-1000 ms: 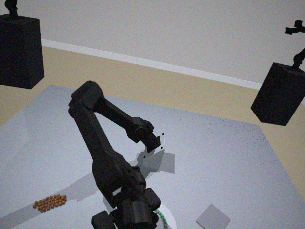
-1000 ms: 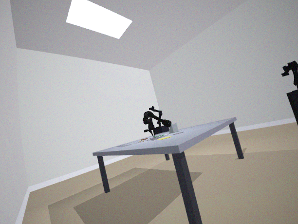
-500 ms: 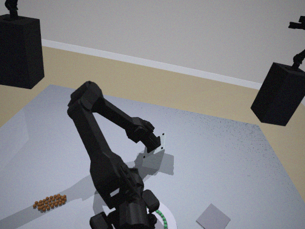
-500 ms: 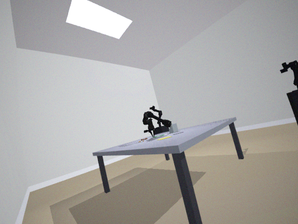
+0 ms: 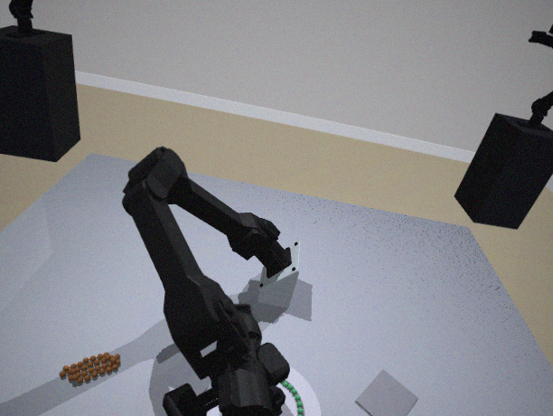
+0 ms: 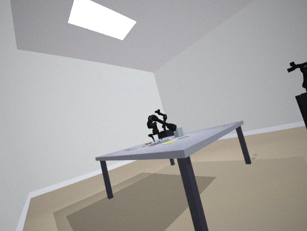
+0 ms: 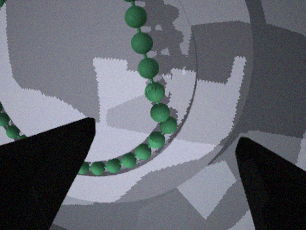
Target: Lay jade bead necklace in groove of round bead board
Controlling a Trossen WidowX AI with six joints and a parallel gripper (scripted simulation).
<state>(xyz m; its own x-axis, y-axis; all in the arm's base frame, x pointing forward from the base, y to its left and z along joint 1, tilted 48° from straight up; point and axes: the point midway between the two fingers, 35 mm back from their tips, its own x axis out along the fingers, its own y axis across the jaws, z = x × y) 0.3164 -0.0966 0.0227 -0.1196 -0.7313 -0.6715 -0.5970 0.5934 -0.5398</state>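
Now: gripper tip 60 mm to the right of the round bead board, 20 mm past it and 10 mm above it. From my gripper tip the other things lie so: yellow strip: 290 mm to the left, 180 mm ahead, 20 mm below; then flat grey square: 300 mm to the left, 60 mm behind, 20 mm below.
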